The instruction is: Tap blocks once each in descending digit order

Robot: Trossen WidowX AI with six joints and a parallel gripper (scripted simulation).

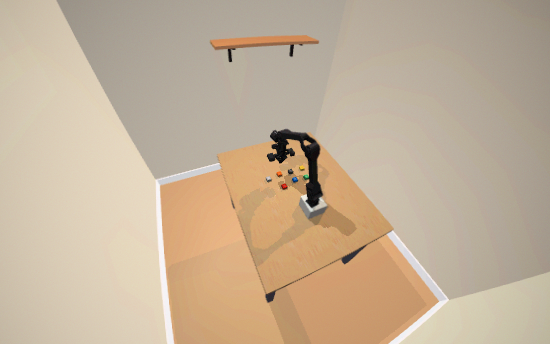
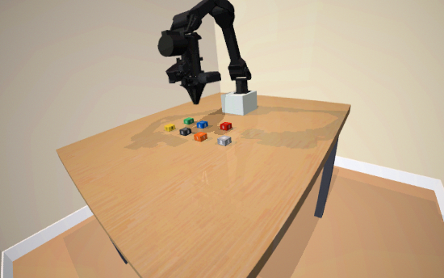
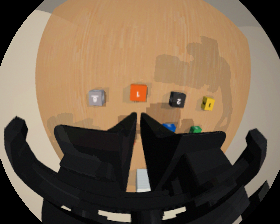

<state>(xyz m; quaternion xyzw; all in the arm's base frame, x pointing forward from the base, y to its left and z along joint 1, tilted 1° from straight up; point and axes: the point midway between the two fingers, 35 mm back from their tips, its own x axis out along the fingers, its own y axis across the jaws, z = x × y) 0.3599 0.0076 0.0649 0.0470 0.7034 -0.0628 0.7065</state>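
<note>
Right now the red block is 120 mm behind my gripper tip, 30 mm to the left of it and 110 mm below it. Round my gripper tip: orange block (110 mm below); then black block (20 mm behind, 90 mm to the right, 110 mm below); then grey block (90 mm to the left, 110 mm below).
</note>
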